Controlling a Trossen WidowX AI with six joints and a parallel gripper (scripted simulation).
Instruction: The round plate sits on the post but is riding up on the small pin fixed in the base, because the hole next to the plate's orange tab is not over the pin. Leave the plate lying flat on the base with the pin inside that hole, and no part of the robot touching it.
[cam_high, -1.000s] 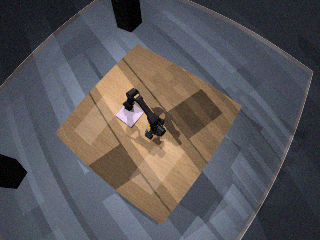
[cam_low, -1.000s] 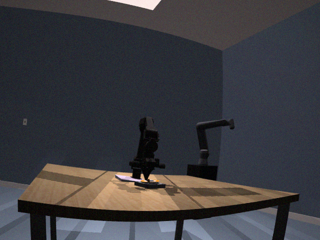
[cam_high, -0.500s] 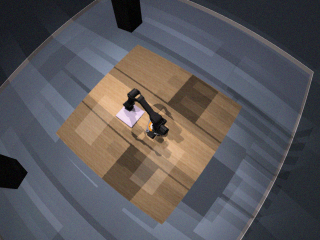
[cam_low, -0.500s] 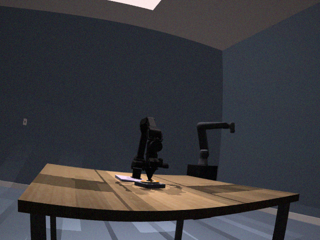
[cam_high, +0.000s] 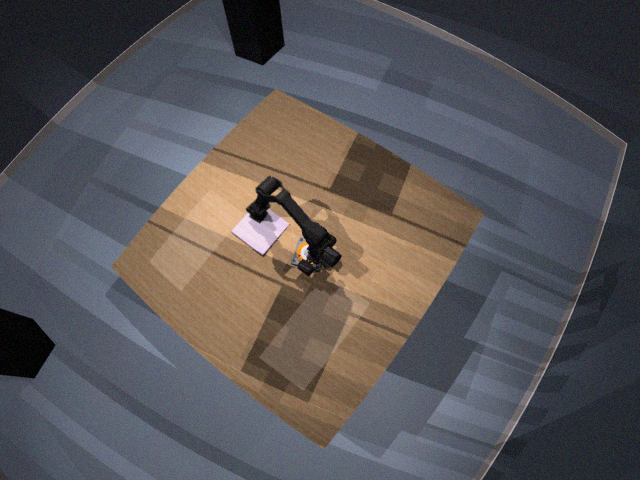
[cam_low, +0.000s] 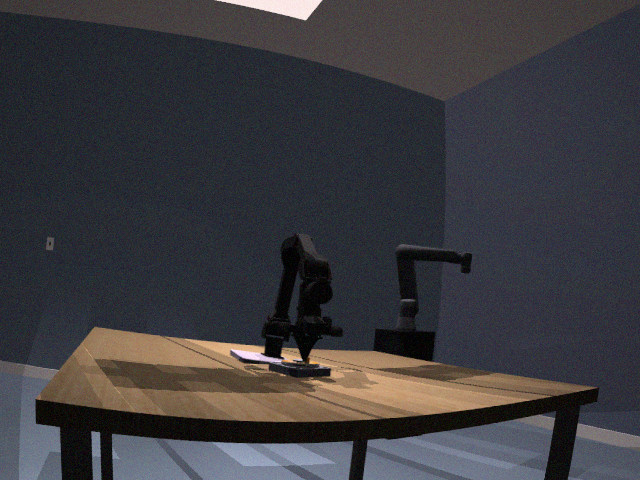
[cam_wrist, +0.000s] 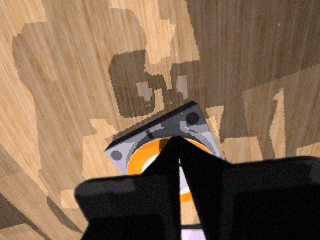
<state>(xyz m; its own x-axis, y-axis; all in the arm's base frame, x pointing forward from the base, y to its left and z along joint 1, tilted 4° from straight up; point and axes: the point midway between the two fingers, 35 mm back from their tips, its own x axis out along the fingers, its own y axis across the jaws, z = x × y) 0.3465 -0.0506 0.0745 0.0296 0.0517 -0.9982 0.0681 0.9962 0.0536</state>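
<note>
Right now the round plate is 30 mm behind my gripper tip, 10 mm to the left of it and 10 mm below it. From my gripper tip the other things lie so: base (50 mm behind, 20 mm below, 10 mm to the left).
</note>
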